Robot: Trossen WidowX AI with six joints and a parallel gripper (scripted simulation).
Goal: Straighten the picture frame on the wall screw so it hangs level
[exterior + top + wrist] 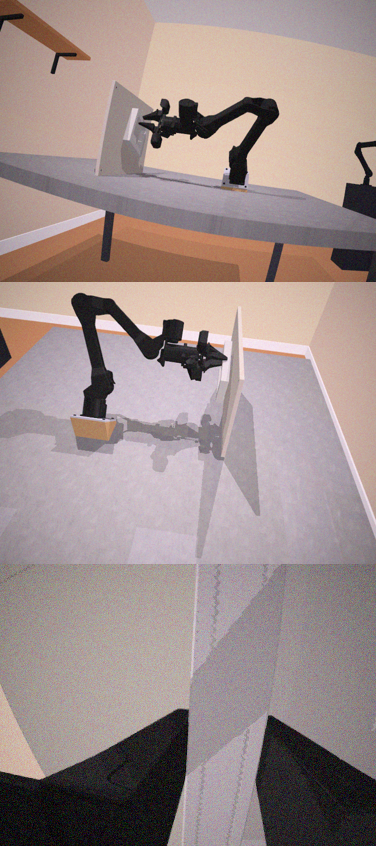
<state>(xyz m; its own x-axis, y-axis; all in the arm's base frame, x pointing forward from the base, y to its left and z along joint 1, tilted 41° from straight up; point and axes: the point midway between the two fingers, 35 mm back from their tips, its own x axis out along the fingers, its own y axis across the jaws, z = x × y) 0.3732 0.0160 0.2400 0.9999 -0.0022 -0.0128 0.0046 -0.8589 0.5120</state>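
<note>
Now: gripper tip 50 mm above the pale picture frame, 10 mm to the right of it and 10 mm short of it. The rest, counted from my gripper tip: cream wall board (60 mm below, 20 mm ahead, 10 mm to the left).
</note>
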